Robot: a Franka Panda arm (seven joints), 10 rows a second.
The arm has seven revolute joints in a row. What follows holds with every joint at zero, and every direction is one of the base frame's. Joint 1 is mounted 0.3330 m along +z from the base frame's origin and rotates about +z. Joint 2 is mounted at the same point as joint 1 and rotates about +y. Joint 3 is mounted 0.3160 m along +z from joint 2 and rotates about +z. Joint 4 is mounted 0.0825 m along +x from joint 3 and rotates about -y. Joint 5 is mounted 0.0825 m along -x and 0.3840 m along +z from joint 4 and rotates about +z. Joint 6 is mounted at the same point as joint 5 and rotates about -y. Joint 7 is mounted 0.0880 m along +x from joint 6 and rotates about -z. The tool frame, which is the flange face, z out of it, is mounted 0.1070 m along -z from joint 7; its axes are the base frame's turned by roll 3.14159, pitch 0.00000 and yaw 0.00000 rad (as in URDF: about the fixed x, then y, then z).
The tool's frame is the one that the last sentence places.
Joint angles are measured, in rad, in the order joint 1, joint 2, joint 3, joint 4, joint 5, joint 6, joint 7. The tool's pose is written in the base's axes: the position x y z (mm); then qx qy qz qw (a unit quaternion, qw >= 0). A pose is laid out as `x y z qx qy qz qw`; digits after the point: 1 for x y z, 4 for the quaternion.
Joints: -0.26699 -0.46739 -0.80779 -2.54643 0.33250 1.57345 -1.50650
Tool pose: 199.4 -278.4 371.5 -0.8713 -0.2165 -0.1997 0.3926
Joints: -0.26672 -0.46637 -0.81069 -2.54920 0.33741 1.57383 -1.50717
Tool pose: 199.1 -277.9 370.3 -0.8703 -0.2145 -0.2018 0.3947
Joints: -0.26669 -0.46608 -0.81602 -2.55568 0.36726 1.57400 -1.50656
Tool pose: 200.0 -276.2 369.2 -0.8660 -0.2059 -0.2145 0.4020
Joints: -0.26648 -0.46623 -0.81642 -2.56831 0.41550 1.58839 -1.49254
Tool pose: 203.8 -273.0 367.7 -0.8624 -0.1878 -0.2315 0.4092
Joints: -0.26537 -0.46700 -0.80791 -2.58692 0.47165 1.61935 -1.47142
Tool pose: 210.8 -268.3 365.5 -0.8602 -0.1659 -0.2482 0.4134
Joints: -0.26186 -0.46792 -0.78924 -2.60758 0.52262 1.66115 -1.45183
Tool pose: 220.2 -261.9 362.9 -0.8602 -0.1480 -0.2600 0.4131
